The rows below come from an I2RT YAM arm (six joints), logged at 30 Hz.
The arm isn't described. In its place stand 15 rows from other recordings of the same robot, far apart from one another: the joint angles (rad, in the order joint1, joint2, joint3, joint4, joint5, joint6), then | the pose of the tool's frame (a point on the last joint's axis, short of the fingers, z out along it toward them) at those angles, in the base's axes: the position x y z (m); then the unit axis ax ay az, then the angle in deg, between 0 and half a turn.
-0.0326, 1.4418, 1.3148, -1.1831, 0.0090, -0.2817 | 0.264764, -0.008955, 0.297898, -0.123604, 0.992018, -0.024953, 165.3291
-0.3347, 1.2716, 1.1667, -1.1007, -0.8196, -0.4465 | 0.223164, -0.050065, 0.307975, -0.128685, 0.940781, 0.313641, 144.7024
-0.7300, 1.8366, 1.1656, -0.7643, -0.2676, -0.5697 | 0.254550, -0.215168, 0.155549, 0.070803, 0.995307, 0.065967, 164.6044
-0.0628, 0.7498, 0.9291, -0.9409, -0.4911, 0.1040 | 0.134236, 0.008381, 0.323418, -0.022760, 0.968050, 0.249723, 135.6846
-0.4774, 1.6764, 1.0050, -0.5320, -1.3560, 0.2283 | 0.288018, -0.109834, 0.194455, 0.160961, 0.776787, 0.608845, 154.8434
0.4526, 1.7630, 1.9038, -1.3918, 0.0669, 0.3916 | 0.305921, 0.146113, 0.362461, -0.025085, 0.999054, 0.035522, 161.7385
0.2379, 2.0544, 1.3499, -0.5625, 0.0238, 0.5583 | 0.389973, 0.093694, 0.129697, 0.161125, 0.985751, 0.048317, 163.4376
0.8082, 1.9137, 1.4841, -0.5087, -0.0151, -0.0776 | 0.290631, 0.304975, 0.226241, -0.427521, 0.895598, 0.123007, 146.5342
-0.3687, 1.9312, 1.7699, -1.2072, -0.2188, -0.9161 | 0.363223, -0.132054, 0.273881, -0.280908, 0.959351, 0.027124, 163.2742
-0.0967, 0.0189, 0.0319, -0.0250, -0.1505, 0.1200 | 0.109438, -0.005253, 0.180360, 0.033861, 0.995691, 0.086334, 91.1152
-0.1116, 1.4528, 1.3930, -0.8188, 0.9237, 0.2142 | 0.292978, -0.061413, 0.347425, 0.302119, 0.852708, -0.426161, 142.0950
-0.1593, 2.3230, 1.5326, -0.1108, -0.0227, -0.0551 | 0.477415, -0.075884, 0.088452, 0.048116, 0.998505, -0.025929, 141.7272
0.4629, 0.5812, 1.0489, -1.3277, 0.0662, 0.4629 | 0.056922, 0.025776, 0.339455, 0.012177, 0.990790, 0.134858, 142.0654
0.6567, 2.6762, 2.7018, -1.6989, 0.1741, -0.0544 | 0.390382, 0.293133, 0.189740, 0.350601, -0.931375, 0.098082, 177.3659
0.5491, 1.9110, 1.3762, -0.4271, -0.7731, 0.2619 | 0.333648, 0.233295, 0.207522, -0.239843, 0.863912, 0.442868, 166.9940
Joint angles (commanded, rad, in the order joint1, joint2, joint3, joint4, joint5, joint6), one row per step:
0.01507 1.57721 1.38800 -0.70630 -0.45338 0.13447
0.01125 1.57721 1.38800 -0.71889 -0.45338 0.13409
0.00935 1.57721 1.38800 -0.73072 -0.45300 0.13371
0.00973 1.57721 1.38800 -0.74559 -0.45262 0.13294
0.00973 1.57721 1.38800 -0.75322 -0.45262 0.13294
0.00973 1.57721 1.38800 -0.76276 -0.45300 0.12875
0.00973 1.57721 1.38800 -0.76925 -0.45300 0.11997
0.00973 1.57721 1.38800 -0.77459 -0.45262 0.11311
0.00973 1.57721 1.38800 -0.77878 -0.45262 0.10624
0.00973 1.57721 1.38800 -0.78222 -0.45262 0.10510
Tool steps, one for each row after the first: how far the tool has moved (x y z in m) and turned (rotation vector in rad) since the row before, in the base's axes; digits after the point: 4 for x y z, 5 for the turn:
-0.0010 -0.0013 -0.0008 -0.00038 0.01242 -0.00355
-0.0010 -0.0007 -0.0008 -0.00063 0.01166 -0.00186
-0.0013 0.0001 -0.0010 -0.00086 0.01453 0.00071
-0.0007 0.0000 -0.0005 -0.00007 0.00763 0.00000
-0.0008 0.0000 -0.0006 -0.00197 0.00769 0.00328
-0.0006 0.0000 -0.0004 -0.00458 0.00260 0.00645
-0.0005 0.0000 -0.0003 -0.00387 0.00230 0.00484
-0.0004 0.0000 -0.0003 -0.00352 0.00115 0.00508
-0.0003 0.0000 -0.0002 -0.00061 0.00294 0.00085

